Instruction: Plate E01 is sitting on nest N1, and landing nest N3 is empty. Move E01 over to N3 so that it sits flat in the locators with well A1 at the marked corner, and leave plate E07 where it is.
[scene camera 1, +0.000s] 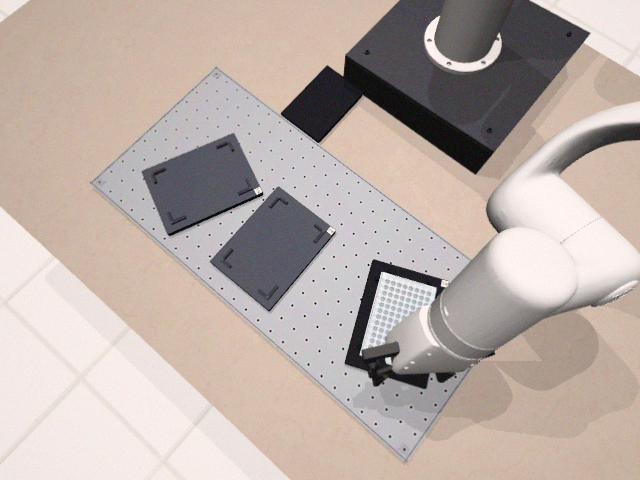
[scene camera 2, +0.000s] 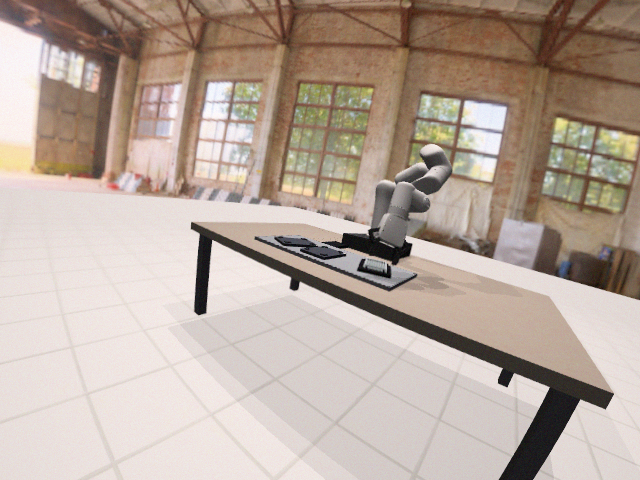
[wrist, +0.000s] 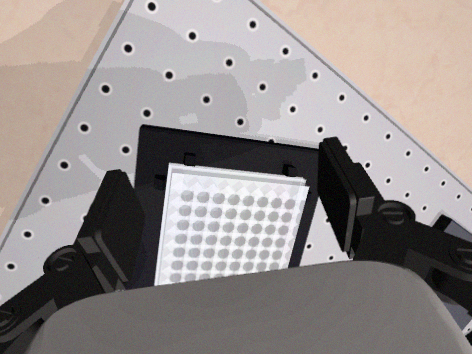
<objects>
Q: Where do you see a black nest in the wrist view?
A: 157, 146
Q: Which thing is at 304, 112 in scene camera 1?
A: A black well plate.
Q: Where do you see a white well plate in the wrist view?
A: At 216, 222
</objects>
